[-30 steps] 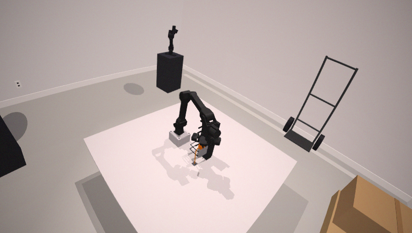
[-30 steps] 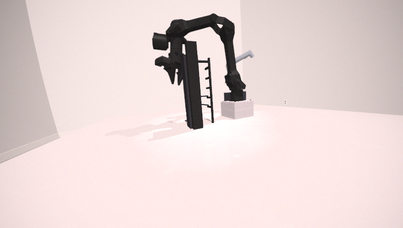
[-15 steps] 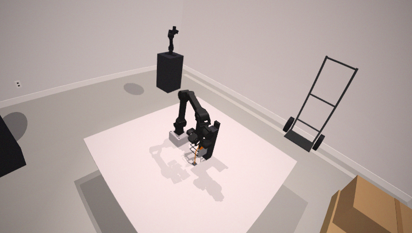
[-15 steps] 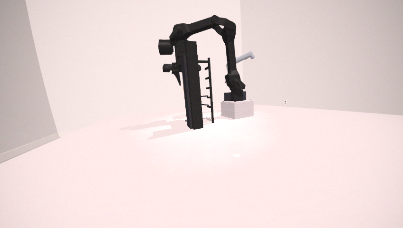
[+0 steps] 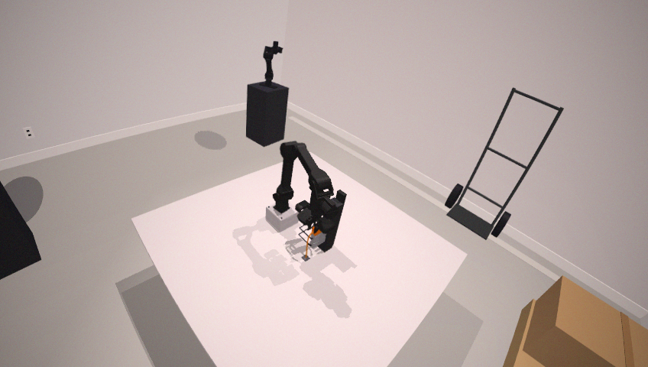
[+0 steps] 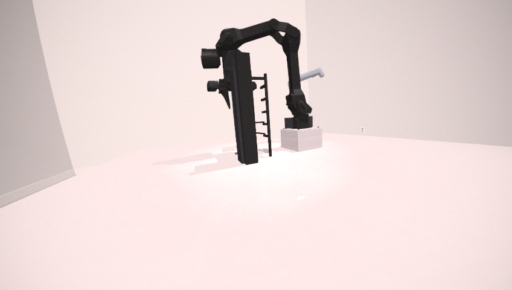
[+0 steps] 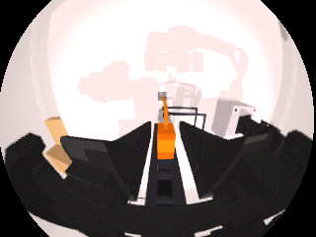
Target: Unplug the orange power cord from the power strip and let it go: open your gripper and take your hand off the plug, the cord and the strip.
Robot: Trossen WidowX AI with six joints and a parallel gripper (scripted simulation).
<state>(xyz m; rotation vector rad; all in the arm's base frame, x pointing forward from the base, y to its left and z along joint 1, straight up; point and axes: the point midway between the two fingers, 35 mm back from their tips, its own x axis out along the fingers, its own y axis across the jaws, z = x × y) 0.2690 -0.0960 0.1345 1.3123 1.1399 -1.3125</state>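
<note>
The orange plug lies 6 cm to the left of my gripper tip and 1 cm below it.
</note>
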